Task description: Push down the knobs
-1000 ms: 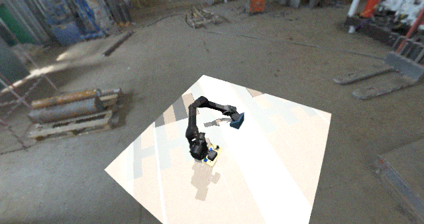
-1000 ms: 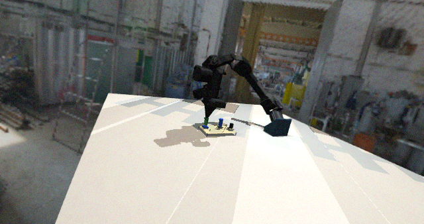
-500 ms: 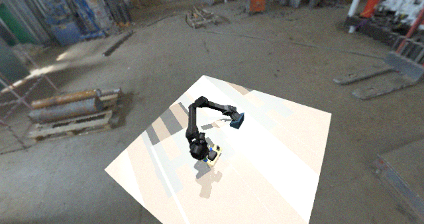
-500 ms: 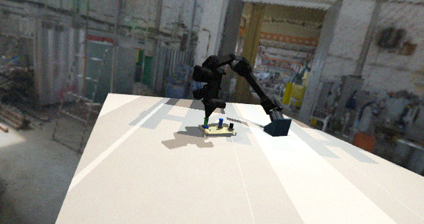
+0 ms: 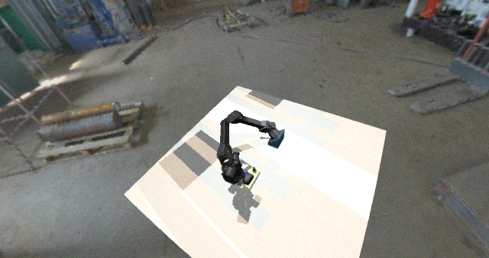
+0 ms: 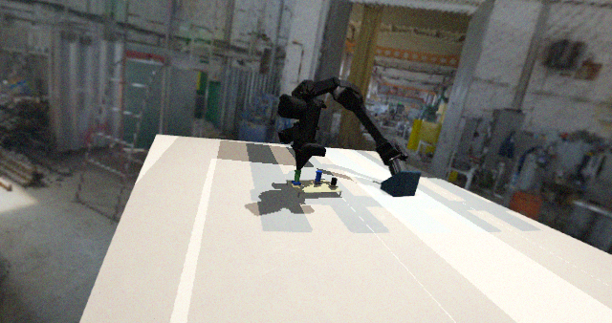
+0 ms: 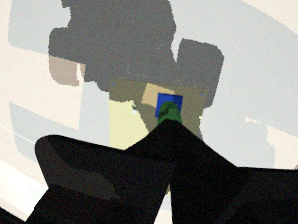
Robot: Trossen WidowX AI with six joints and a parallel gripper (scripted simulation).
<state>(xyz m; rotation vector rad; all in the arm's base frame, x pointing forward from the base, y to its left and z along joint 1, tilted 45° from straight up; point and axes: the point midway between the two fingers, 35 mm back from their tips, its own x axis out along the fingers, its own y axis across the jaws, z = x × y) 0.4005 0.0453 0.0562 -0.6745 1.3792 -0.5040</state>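
The green knob lies 1 cm below my gripper tip. The rest, counted from my gripper tip: blue knob (7 cm behind, 2 cm below).
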